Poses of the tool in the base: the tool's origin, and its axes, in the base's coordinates. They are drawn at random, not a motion.
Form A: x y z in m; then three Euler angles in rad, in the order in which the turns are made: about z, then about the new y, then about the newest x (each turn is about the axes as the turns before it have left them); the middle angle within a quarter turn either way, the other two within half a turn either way.
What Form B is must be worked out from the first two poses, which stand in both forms.
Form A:
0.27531 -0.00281 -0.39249 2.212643 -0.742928 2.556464
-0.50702 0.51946 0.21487 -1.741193 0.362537 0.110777
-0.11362 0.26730 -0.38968 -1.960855 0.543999 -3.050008
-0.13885 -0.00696 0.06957 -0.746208 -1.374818 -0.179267
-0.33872 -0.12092 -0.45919 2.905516 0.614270 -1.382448
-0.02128 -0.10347 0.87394 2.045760 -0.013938 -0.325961
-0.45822 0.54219 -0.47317 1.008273 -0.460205 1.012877
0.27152 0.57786 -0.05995 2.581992 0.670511 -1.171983
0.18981 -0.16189 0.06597 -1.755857 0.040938 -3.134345
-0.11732 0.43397 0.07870 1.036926 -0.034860 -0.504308
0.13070 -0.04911 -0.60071 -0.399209 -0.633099 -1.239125
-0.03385 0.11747 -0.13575 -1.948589 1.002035 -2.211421
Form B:
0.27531 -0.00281 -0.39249 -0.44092 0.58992 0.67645 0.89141 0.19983 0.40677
-0.50702 0.51946 0.21487 -0.15855 -0.92146 -0.35465 0.97283 -0.20717 0.10336
-0.11362 0.26730 -0.38968 -0.32535 -0.79138 -0.51756 -0.90301 0.42243 -0.07825
-0.13885 -0.00696 0.06957 0.14298 -0.13219 0.98086 0.79640 0.60377 -0.03472
-0.33872 -0.12092 -0.45919 -0.79453 0.19113 -0.57636 0.50667 -0.31446 -0.80274
-0.02128 -0.10347 0.87394 -0.45726 0.88922 0.01394 -0.84452 -0.42926 -0.32019
-0.45822 0.54219 -0.47317 0.47784 0.75790 0.44413 -0.64879 -0.03637 0.76010
0.27152 0.57786 -0.05995 -0.66399 0.41592 -0.62139 0.27914 -0.63307 -0.72202
0.18981 -0.16189 0.06597 -0.18385 -0.98210 -0.04093 -0.98284 0.18429 -0.00724
-0.11732 0.43397 0.07870 0.50856 0.86032 0.03485 -0.74511 0.46002 -0.48291
0.13070 -0.04911 -0.60071 0.74281 -0.31336 0.59165 0.64198 0.08259 -0.76226
-0.03385 0.11747 -0.13575 -0.19867 -0.50061 -0.84257 -0.30637 0.84834 -0.43180

